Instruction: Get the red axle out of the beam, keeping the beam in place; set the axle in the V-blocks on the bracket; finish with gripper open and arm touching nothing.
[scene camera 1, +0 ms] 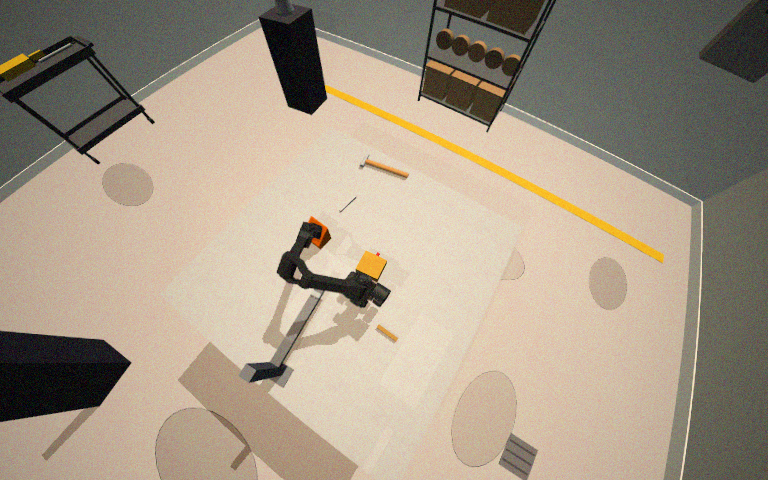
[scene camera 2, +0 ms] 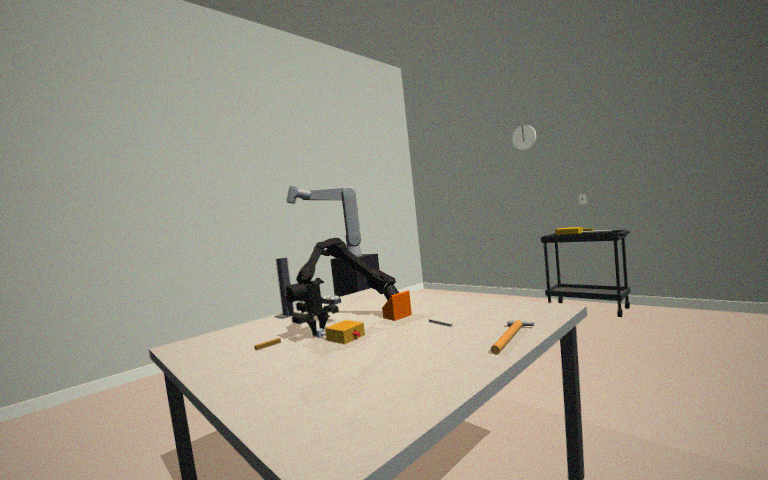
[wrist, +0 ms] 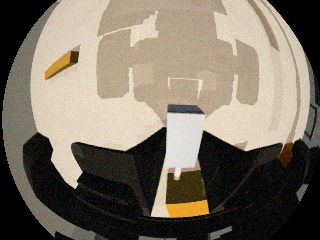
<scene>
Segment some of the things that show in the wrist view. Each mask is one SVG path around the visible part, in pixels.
The gripper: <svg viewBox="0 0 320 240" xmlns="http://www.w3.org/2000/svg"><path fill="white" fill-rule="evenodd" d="M55 232L56 240L75 240L71 239L71 237L61 235L60 232ZM23 145L25 175L37 199L61 219L104 236L104 239L139 240L140 236L156 239L175 237L177 240L209 240L208 233L232 227L232 231L223 233L220 239L217 237L215 240L271 239L300 203L296 192L307 176L311 151L303 139L296 140L291 151L292 159L284 168L277 159L284 144L265 145L264 148L244 152L244 149L233 147L212 133L203 131L197 157L207 193L208 215L151 217L167 156L168 127L159 129L148 139L140 141L127 151L95 147L79 141L72 143L72 155L83 171L76 180L79 183L76 189L65 183L63 176L53 165L53 147L48 137L36 132L36 135L29 137Z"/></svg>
A yellow beam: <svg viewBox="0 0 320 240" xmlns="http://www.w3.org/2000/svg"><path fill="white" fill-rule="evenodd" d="M201 171L181 172L180 180L173 180L173 173L175 172L167 173L167 199L165 199L165 205L167 205L169 217L208 215L207 193L205 193L204 179Z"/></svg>
</scene>
